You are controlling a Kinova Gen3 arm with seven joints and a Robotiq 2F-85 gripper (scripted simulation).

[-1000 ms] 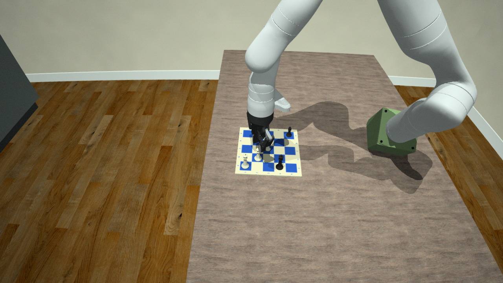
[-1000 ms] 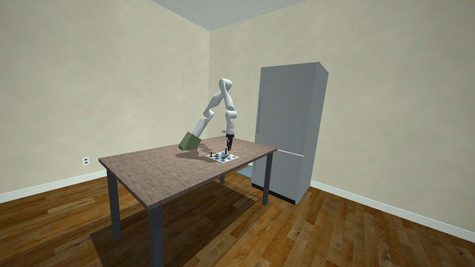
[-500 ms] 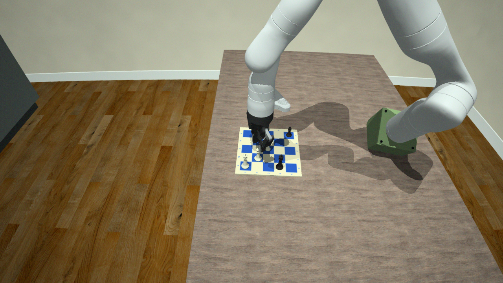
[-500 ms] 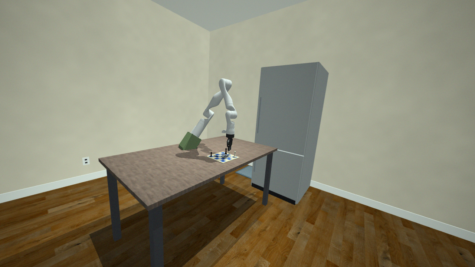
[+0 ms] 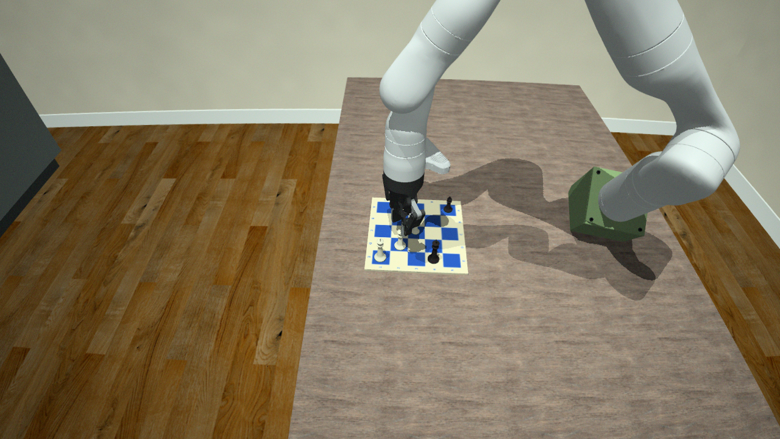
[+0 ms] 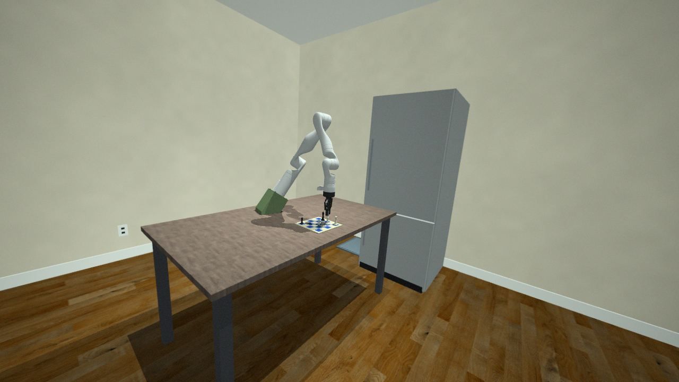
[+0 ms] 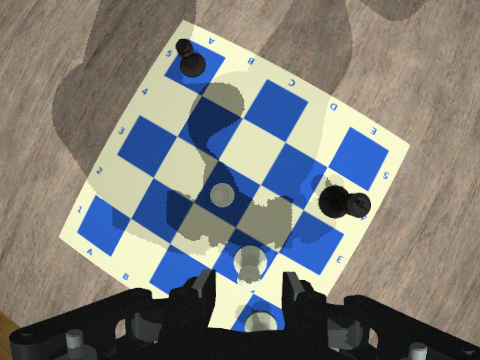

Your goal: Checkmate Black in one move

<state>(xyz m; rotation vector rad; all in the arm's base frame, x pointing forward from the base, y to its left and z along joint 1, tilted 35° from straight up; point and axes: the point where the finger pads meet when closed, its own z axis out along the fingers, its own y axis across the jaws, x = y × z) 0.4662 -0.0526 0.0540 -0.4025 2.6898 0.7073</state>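
My gripper is now 70 mm past the tall black piece, 40 mm to the right of it and 50 mm above it. Also, from my hand: white pawn (40 mm behind, 40 mm to the right, 70 mm below); then blue-and-cream chessboard (40 mm behind, 40 mm to the right, 80 mm below); then black pawn (130 mm behind, 100 mm to the right, 60 mm below).
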